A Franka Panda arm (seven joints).
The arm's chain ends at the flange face. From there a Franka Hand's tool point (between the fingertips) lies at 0.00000 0.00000 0.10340 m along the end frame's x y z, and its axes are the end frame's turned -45 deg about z.
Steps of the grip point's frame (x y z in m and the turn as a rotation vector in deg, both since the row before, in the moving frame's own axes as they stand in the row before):
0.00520 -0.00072 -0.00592 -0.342 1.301 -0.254
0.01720 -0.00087 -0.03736 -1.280 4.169 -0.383
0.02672 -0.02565 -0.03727 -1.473 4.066 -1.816
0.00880 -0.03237 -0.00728 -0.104 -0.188 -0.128
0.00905 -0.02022 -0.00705 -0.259 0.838 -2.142
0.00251 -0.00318 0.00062 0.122 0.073 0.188
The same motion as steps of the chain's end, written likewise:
0.00107 -0.00296 -0.00589 0.678 1.162 -0.254
0.00461 -0.00907 -0.03706 2.043 3.853 -0.383
-0.00625 -0.03361 -0.03698 1.834 3.917 -1.816
-0.01656 -0.02948 -0.00728 -0.206 -0.059 -0.128
-0.00928 -0.01993 -0.00704 0.409 0.776 -2.142
-0.00041 -0.00377 0.00062 0.138 -0.035 0.188

